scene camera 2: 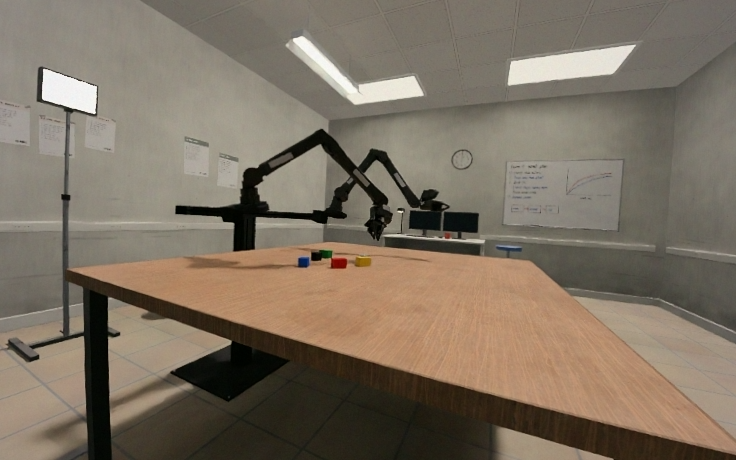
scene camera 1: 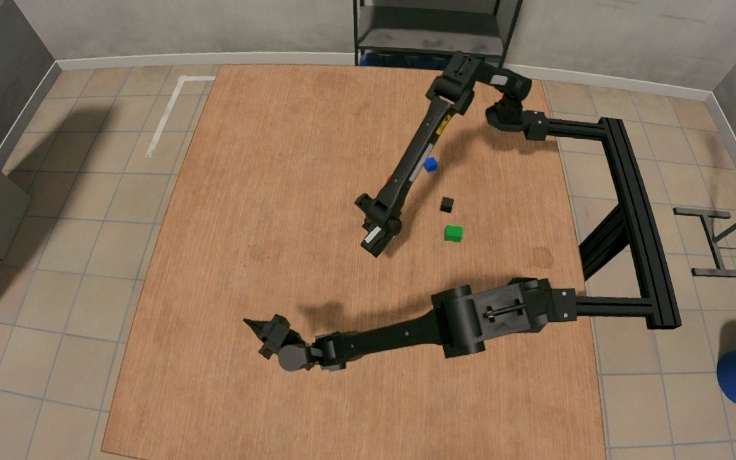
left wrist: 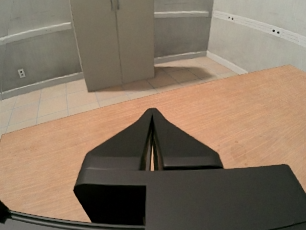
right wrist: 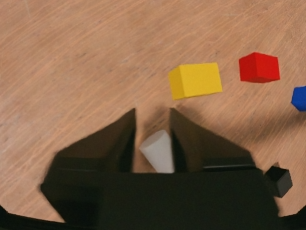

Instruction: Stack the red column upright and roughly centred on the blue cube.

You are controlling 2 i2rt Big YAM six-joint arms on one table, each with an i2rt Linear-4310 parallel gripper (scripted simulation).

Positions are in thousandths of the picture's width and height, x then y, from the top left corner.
Scene:
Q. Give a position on a yellow block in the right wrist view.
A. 613,354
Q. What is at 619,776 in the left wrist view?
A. My left gripper.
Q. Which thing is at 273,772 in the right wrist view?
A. My right gripper.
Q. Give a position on a red column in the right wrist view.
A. At 838,298

